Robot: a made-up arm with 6 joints. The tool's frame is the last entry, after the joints.
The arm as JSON. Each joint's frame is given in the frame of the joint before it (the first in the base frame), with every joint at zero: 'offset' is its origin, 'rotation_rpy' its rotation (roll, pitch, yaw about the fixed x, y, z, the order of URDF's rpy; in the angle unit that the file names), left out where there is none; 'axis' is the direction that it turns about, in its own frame. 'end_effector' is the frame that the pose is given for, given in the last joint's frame.
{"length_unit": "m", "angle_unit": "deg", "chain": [
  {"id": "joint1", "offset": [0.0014, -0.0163, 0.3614], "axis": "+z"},
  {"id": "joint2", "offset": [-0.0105, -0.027, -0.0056], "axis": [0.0, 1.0, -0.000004]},
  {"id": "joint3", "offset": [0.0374, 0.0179, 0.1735], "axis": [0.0, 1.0, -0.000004]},
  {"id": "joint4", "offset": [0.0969, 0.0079, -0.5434], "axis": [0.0, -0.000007, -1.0]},
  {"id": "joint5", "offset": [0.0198, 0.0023, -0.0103], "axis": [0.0, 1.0, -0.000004]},
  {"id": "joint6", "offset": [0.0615, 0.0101, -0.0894], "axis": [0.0, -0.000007, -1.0]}
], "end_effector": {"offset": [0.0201, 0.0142, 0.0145], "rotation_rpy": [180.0, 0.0, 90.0]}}
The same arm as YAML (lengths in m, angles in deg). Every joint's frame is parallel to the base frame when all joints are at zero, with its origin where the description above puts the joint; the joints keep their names.
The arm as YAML. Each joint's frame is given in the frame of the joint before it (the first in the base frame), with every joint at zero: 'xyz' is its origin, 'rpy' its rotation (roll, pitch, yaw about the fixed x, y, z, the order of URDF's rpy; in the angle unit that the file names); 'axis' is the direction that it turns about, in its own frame. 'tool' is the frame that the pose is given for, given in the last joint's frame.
units:
  length: m
  angle: deg
joints:
  - name: joint1
    type: revolute
    origin:
      xyz: [0.0014, -0.0163, 0.3614]
      rpy: [0.0, 0.0, 0.0]
    axis: [0.0, 0.0, 1.0]
  - name: joint2
    type: revolute
    origin:
      xyz: [-0.0105, -0.027, -0.0056]
      rpy: [0.0, 0.0, 0.0]
    axis: [0.0, 1.0, 0.0]
  - name: joint3
    type: revolute
    origin:
      xyz: [0.0374, 0.0179, 0.1735]
      rpy: [0.0, 0.0, 0.0]
    axis: [0.0, 1.0, 0.0]
  - name: joint4
    type: revolute
    origin:
      xyz: [0.0969, 0.0079, -0.5434]
      rpy: [0.0, 0.0, 0.0]
    axis: [0.0, 0.0, -1.0]
  - name: joint5
    type: revolute
    origin:
      xyz: [0.0198, 0.0023, -0.0103]
      rpy: [0.0, 0.0, 0.0]
    axis: [0.0, 1.0, 0.0]
  - name: joint6
    type: revolute
    origin:
      xyz: [0.0615, 0.0101, -0.0894]
      rpy: [0.0, 0.0, 0.0]
    axis: [0.0, 0.0, -1.0]
tool:
  origin:
    xyz: [0.0201, 0.0142, 0.0145]
    rpy: [180.0, 0.0, 90.0]

